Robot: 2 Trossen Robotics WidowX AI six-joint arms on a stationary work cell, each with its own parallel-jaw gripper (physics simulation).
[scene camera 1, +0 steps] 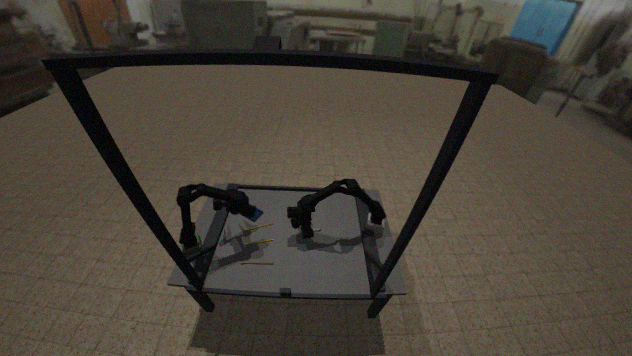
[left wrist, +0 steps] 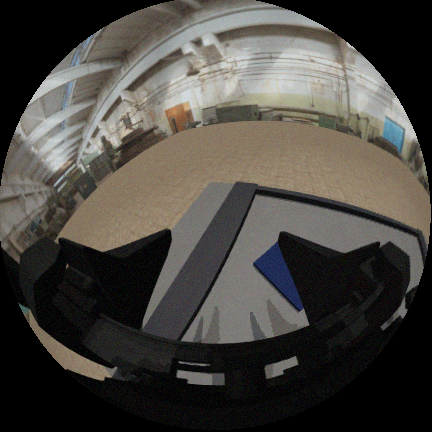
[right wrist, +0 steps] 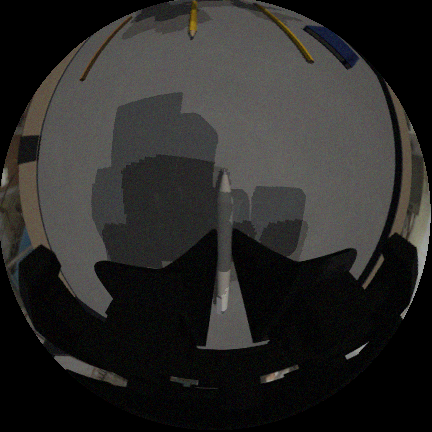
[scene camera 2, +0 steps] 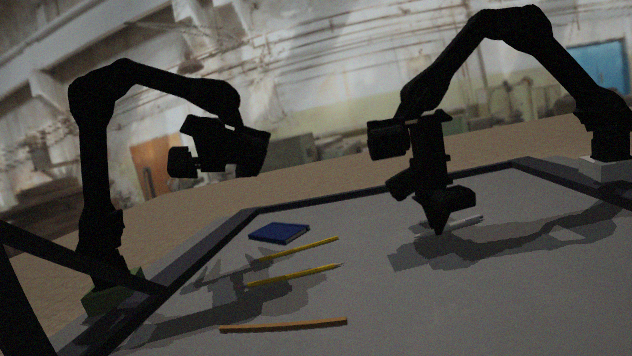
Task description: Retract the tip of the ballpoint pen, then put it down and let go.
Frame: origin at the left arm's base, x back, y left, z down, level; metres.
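Where they show: left gripper, fingertip midpoint: (left wrist: 226, 236) (scene camera 2: 216, 176); right gripper, fingertip midpoint: (right wrist: 223, 234) (scene camera 2: 436, 233); left arm's base at its link origin: (scene camera 1: 190, 243); right arm's base at its link origin: (scene camera 1: 376, 220) (scene camera 2: 611, 157).
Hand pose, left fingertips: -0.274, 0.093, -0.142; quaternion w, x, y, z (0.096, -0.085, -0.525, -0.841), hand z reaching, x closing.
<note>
Things, the pixels of their centre, and the offset from my left fingertips, as dx, dy, dz.
- white ballpoint pen at the middle of its body: (right wrist: 222, 268) (scene camera 2: 449, 226) (scene camera 1: 309, 230) -0.370, -0.302, +0.175
- blue notebook at the middle of its body: (left wrist: 291, 271) (scene camera 2: 278, 232) (scene camera 1: 250, 211) -0.107, +0.004, +0.176
- orange-brown stick at the middle of its body: (scene camera 2: 279, 326) (scene camera 1: 257, 263) -0.022, -0.355, +0.178
A grey and white ballpoint pen (scene camera 1: 317, 230) (scene camera 2: 466, 222) (right wrist: 225, 212) lies level, at or barely above the table. In the right wrist view its cone-shaped end points up the picture and its white end with the clip points down; whether the writing tip is out is too small to tell. My right gripper (scene camera 1: 307, 235) (scene camera 2: 439, 232) (right wrist: 223, 234) points down and is shut on the pen around its grey barrel. My left gripper (scene camera 2: 252, 173) (left wrist: 226, 236) is open and empty, held above the table at the left, away from the pen.
A blue notebook (scene camera 1: 258, 215) (scene camera 2: 279, 233) (left wrist: 276, 275) (right wrist: 334, 46) lies at the left back. Two yellow pencils (scene camera 2: 300, 248) (scene camera 2: 295, 275) and an orange-brown stick (scene camera 1: 257, 263) (scene camera 2: 283, 325) (right wrist: 103, 49) lie left of the pen in the scene views. Dark frame posts (scene camera 1: 120, 165) (scene camera 1: 440, 165) rise in front.
</note>
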